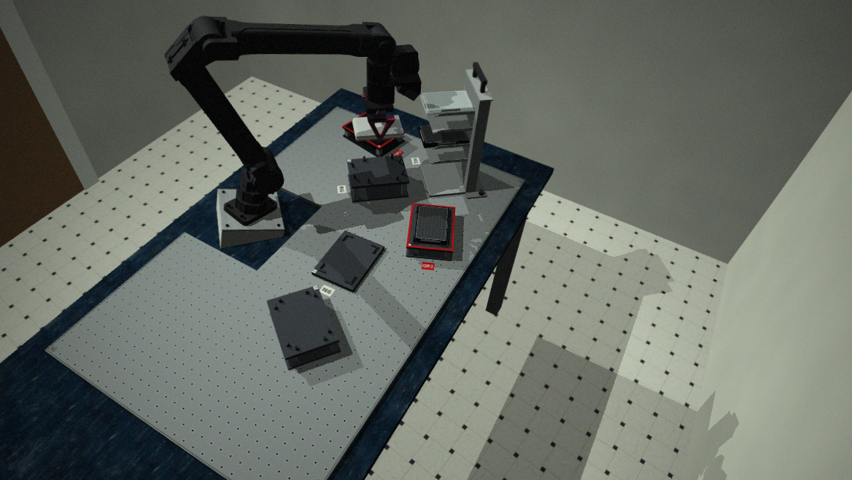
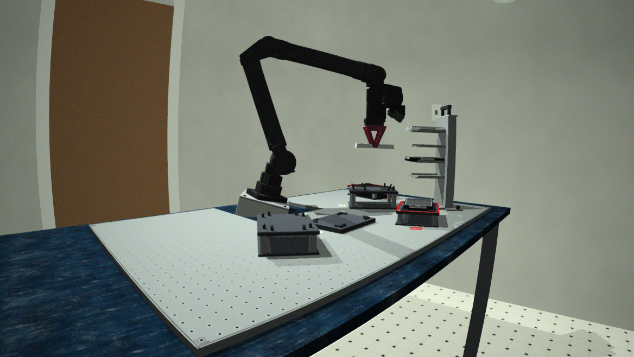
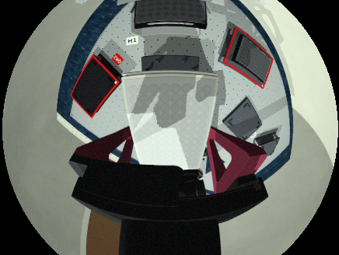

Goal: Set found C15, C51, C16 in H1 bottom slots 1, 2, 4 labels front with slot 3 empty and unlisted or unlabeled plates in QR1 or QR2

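Now: the quarantine nest QR2 18 cm below my hand, 17 cm to the left of it and 15 cm behind it. Also, from my hand: quarantine nest QR1: 24 cm ahead, 18 cm below, 7 cm to the right; then raised regrip nest RG: 16 cm below; then plate hotel H1: 19 cm to the left, 18 cm ahead, 5 cm below.
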